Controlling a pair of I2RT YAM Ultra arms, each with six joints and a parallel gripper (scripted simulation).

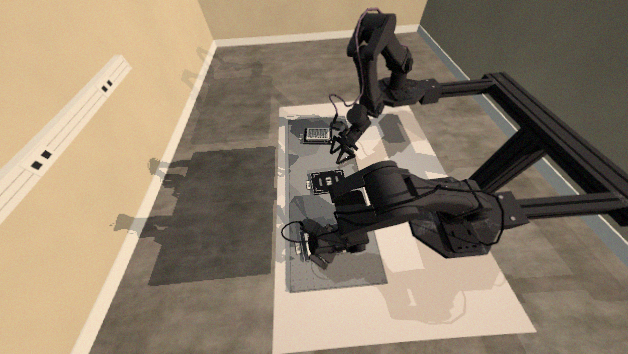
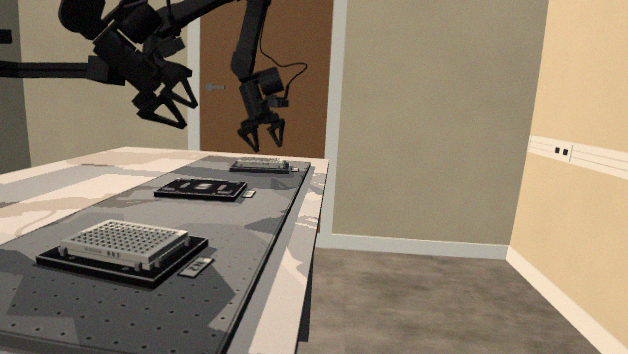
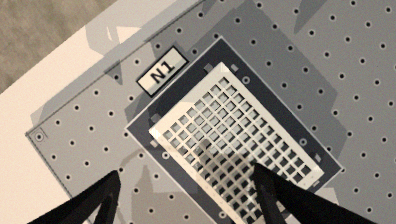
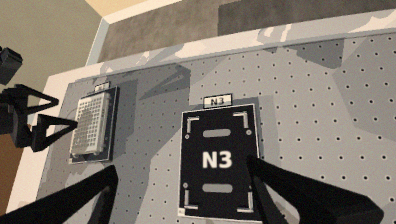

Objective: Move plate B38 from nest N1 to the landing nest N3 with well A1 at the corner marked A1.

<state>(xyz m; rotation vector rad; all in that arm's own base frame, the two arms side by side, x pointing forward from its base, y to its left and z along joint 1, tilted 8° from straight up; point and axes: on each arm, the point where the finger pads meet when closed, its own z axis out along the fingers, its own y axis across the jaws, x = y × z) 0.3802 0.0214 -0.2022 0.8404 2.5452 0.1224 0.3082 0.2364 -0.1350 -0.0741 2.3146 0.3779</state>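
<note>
The grey perforated deck lies 5 cm behind my left hand, 35 cm to the right of it and 6 cm below it. Also, from my left hand: plate 2 cm behind, 64 cm to the right, 4 cm below.
</note>
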